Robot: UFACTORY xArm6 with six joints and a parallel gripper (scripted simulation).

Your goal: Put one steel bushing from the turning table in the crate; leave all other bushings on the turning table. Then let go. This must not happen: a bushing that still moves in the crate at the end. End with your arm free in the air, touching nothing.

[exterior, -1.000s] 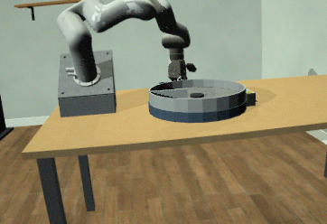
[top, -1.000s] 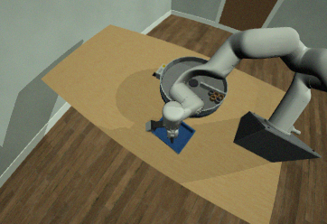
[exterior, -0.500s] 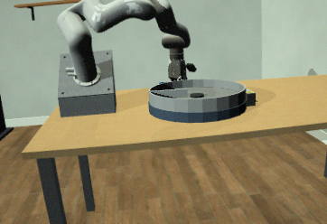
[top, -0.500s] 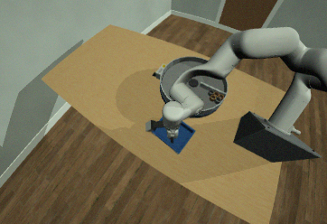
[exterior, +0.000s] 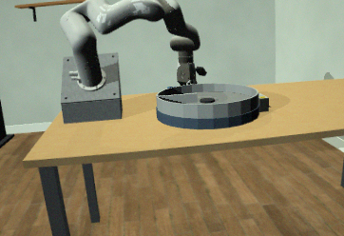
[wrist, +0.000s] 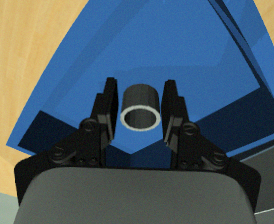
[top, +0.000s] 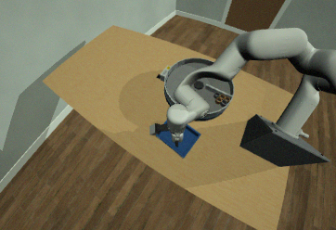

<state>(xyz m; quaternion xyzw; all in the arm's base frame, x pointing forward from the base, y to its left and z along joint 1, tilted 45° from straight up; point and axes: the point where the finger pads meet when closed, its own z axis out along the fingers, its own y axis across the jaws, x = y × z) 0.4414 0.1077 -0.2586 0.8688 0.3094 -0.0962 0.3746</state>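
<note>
Now: the blue crate 1 cm to the right of my hand, 1 cm below it and 1 cm behind it. The rest, counted from my hand: round grey turning table 34 cm to the right, 5 cm ahead, 2 cm above.
</note>
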